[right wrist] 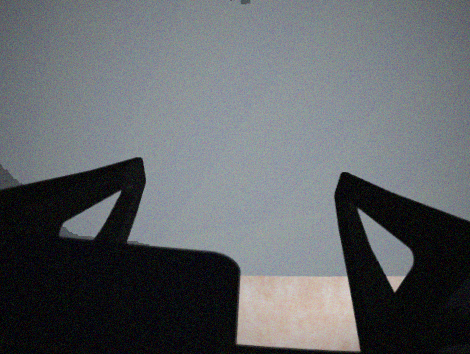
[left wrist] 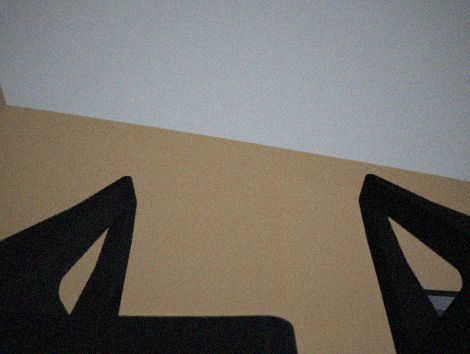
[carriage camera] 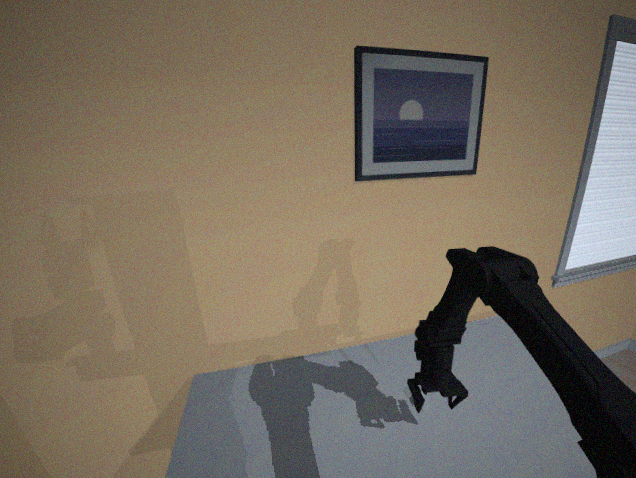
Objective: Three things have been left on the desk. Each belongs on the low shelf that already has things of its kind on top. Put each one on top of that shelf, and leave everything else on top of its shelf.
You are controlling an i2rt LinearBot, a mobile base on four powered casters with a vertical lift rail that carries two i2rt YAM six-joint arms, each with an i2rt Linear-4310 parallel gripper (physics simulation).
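Frame: origin at the left arm's base, x right, y ahead, z up, level; centimetres.
Seen in the pictures: left gripper, between the fingertips: (left wrist: 249, 188); right gripper, between the fingertips: (right wrist: 240, 176) (carriage camera: 434, 409).
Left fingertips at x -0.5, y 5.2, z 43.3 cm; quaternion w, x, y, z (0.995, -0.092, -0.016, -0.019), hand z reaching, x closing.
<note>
A point is followed by its place in that frame.
The grey desk (carriage camera: 514, 406) {x 98.3, y 45.8, z -39.2 cm} (right wrist: 240, 110) {x 64.1, y 36.1, z -39.2 cm} shows in the carriage and right wrist views. My right gripper (carriage camera: 436, 409) {x 65.0, y 39.2, z -25.7 cm} (right wrist: 240, 176) {x 65.0, y 39.2, z -25.7 cm} is open and empty, pointing down above the desk; its height is hard to judge. A tiny dark shape (right wrist: 245, 1) is cut off by the top edge of the right wrist view, too little to identify. No loose thing can be made out on the desk in the carriage view, where the arm's shadow covers part of it. My left gripper (left wrist: 249, 188) {x -0.5, y 5.2, z 43.3 cm} is open and empty, facing the wall and ceiling. The low shelves do not show.
The tan wall (carriage camera: 257, 128) {x 19.9, y 84.1, z 51.1 cm} (left wrist: 240, 240) {x 3.6, y 81.5, z 88.2 cm} stands behind the desk, with a framed sunset picture (carriage camera: 421, 138) {x 80.5, y 91.4, z 46.5 cm} and a window (carriage camera: 606, 154) {x 194.5, y 111.3, z 38.6 cm} at right. The ceiling (left wrist: 250, 65) {x 4.8, y 49.1, z 132.5 cm} fills the upper left wrist view. Pale floor (right wrist: 295, 310) {x 106.2, y -150.6, z -111.2 cm} shows beyond the desk edge in the right wrist view.
</note>
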